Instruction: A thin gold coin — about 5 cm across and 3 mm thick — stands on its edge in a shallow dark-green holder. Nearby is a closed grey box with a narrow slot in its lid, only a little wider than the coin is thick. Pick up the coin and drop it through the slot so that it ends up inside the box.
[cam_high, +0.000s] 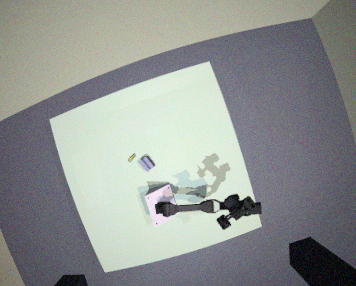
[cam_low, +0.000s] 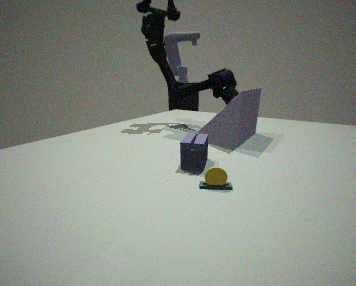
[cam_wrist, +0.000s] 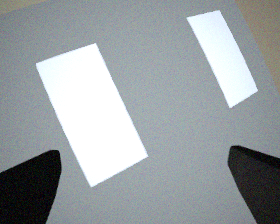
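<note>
Right now my gripper tip is 560 mm above the gold coin, 490 mm to the right of it and 290 mm short of it.
</note>
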